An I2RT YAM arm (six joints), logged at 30 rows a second.
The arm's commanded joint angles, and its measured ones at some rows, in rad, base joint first. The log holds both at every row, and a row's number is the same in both.
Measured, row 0: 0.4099, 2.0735, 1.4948, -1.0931, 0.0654, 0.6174
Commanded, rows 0 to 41: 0.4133, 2.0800, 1.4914, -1.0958, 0.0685, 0.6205; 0.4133, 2.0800, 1.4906, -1.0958, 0.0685, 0.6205; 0.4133, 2.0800, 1.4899, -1.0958, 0.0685, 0.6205; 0.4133, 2.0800, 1.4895, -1.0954, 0.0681, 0.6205; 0.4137, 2.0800, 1.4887, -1.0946, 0.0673, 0.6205; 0.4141, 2.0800, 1.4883, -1.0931, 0.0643, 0.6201; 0.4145, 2.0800, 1.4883, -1.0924, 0.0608, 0.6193; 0.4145, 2.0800, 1.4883, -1.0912, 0.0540, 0.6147; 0.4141, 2.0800, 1.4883, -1.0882, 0.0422, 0.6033; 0.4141, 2.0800, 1.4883, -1.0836, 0.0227, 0.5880; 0.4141, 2.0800, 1.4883, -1.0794, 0.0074, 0.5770; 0.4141, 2.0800, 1.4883, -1.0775, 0.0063, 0.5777; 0.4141, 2.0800, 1.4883, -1.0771, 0.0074, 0.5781; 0.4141, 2.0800, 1.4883, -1.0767, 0.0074, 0.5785; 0.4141, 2.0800, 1.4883, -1.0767, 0.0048, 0.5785; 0.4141, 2.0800, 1.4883, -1.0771, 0.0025, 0.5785; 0.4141, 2.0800, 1.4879, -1.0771, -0.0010, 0.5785; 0.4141, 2.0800, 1.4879, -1.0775, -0.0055, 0.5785; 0.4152, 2.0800, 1.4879, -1.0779, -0.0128, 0.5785; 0.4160, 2.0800, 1.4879, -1.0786, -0.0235, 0.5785; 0.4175, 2.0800, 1.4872, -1.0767, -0.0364, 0.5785; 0.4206, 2.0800, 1.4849, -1.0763, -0.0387, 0.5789; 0.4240, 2.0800, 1.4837, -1.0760, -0.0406, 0.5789; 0.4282, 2.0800, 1.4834, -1.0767, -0.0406, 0.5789; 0.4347, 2.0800, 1.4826, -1.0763, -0.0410, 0.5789; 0.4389, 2.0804, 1.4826, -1.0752, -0.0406, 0.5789; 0.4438, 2.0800, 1.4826, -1.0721, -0.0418, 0.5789; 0.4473, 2.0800, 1.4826, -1.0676, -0.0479, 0.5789; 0.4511, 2.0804, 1.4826, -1.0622, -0.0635, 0.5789; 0.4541, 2.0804, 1.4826, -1.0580, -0.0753, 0.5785; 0.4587, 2.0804, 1.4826, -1.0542, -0.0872, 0.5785; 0.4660, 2.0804, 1.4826, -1.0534, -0.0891, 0.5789; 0.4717, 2.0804, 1.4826, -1.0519, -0.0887, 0.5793; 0.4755, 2.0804, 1.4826, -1.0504, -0.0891, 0.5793; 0.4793, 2.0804, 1.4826, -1.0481, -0.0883, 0.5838; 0.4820, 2.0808, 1.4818, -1.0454, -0.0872, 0.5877; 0.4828, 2.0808, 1.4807, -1.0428, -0.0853, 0.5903; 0.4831, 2.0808, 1.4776, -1.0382, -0.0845, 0.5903; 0.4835, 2.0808, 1.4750, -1.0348, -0.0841, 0.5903; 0.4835, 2.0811, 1.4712, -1.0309, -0.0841, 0.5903; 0.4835, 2.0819, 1.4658, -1.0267, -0.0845, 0.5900; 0.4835, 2.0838, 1.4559, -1.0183, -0.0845, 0.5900
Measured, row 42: 0.4759, 2.0735, 1.4826, -1.0286, -0.0795, 0.5812
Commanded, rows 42 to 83: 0.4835, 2.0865, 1.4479, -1.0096, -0.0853, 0.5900; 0.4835, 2.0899, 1.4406, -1.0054, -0.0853, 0.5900; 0.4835, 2.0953, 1.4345, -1.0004, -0.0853, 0.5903; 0.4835, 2.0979, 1.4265, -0.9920, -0.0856, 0.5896; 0.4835, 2.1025, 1.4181, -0.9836, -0.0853, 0.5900; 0.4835, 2.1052, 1.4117, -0.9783, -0.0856, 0.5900; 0.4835, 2.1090, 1.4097, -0.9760, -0.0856, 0.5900; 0.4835, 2.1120, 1.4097, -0.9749, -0.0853, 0.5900; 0.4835, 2.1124, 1.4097, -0.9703, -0.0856, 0.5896; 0.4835, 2.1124, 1.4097, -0.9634, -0.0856, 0.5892; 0.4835, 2.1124, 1.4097, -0.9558, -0.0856, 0.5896; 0.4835, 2.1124, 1.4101, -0.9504, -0.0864, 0.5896; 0.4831, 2.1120, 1.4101, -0.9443, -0.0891, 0.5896; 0.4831, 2.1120, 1.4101, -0.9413, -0.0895, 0.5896; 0.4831, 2.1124, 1.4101, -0.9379, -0.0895, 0.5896; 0.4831, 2.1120, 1.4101, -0.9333, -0.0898, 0.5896; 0.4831, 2.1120, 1.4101, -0.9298, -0.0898, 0.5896; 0.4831, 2.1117, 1.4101, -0.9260, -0.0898, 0.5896; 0.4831, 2.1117, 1.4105, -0.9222, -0.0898, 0.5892; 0.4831, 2.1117, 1.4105, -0.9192, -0.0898, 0.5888; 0.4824, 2.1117, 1.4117, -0.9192, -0.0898, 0.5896; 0.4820, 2.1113, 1.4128, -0.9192, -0.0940, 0.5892; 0.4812, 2.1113, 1.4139, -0.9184, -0.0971, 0.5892; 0.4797, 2.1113, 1.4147, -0.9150, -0.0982, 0.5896; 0.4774, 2.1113, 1.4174, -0.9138, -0.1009, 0.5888; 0.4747, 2.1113, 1.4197, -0.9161, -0.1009, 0.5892; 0.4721, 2.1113, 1.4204, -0.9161, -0.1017, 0.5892; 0.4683, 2.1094, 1.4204, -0.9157, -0.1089, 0.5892; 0.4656, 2.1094, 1.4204, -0.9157, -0.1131, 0.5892; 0.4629, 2.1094, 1.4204, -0.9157, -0.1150, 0.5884; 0.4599, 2.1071, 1.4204, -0.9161, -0.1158, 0.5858; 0.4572, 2.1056, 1.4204, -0.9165, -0.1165, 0.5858; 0.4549, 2.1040, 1.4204, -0.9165, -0.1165, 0.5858; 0.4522, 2.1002, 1.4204, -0.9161, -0.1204, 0.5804; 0.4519, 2.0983, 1.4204, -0.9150, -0.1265, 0.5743; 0.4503, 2.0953, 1.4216, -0.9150, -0.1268, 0.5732; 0.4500, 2.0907, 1.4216, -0.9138, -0.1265, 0.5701; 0.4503, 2.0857, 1.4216, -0.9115, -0.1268, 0.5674; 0.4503, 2.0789, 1.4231, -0.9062, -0.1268, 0.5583; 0.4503, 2.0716, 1.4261, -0.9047, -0.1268, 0.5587; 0.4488, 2.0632, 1.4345, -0.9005, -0.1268, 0.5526; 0.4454, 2.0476, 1.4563, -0.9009, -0.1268, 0.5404
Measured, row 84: 0.4534, 2.0750, 1.4246, -0.9123, -0.1383, 0.5755
